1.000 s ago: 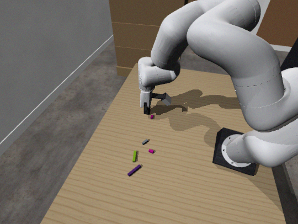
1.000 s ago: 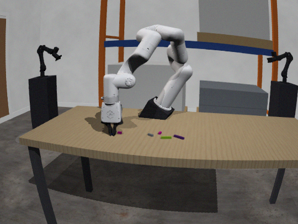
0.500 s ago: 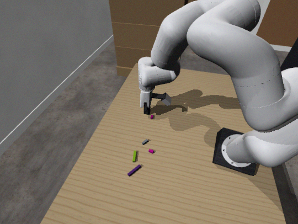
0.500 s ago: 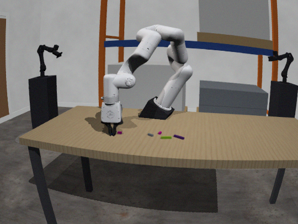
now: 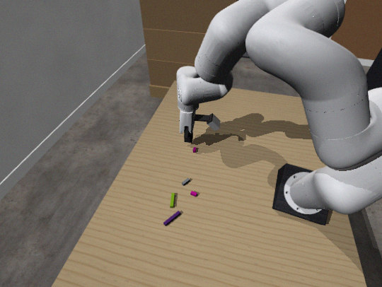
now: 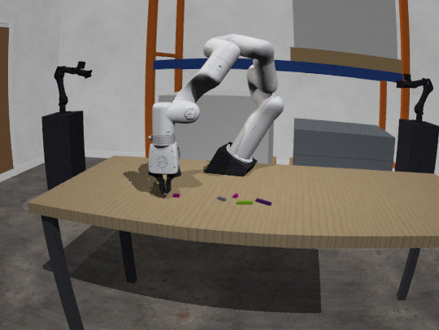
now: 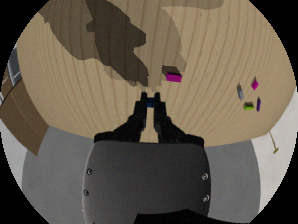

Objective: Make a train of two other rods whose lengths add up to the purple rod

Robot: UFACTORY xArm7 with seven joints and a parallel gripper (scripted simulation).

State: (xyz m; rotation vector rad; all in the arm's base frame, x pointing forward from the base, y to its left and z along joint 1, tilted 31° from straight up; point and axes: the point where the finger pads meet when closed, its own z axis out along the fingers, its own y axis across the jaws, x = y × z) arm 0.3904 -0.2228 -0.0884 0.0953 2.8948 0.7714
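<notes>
My gripper is now 10 mm past the grey rod, 190 mm to the right of it and 40 mm above it. Also, from my hand: blue rod 20 mm below; lime rod 20 mm ahead, 270 mm to the left, 40 mm below; purple rod 10 mm ahead, 330 mm to the left, 40 mm below.
</notes>
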